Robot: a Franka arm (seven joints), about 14 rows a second.
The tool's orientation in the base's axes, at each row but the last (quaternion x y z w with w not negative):
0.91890 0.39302 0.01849 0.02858
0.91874 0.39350 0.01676 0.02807
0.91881 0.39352 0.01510 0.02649
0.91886 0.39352 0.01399 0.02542
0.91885 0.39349 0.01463 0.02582
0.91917 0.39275 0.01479 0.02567
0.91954 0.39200 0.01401 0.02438
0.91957 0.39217 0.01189 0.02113
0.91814 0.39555 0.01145 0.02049
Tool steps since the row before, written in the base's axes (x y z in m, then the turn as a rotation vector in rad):
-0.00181 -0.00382 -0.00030 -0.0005 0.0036 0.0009
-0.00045 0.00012 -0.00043 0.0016 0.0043 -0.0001
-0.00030 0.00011 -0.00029 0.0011 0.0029 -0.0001
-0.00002 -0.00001 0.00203 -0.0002 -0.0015 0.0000
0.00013 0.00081 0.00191 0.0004 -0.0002 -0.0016
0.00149 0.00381 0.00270 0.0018 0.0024 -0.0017
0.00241 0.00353 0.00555 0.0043 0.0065 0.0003
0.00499 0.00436 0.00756 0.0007 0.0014 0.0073
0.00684 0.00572 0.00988 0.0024 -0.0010 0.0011
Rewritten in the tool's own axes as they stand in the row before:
-0.00402 0.00131 0.00034 0.0023 -0.0028 -0.0011
-0.00023 -0.00044 0.00040 0.0042 -0.0018 0.0000
-0.00013 -0.00031 0.00027 0.0029 -0.0012 0.0000
-0.00001 0.00011 -0.00203 -0.0012 0.0009 0.0000
0.00069 -0.00035 -0.00193 0.0001 0.0003 0.0016
0.00380 -0.00140 -0.00276 0.0030 -0.0005 0.0017
0.00425 -0.00040 -0.00555 0.0077 -0.0014 -0.0003
0.00664 0.00095 -0.00749 0.0015 -0.0001 -0.0073
0.00890 0.00150 -0.00978 0.0009 0.0025 -0.0010

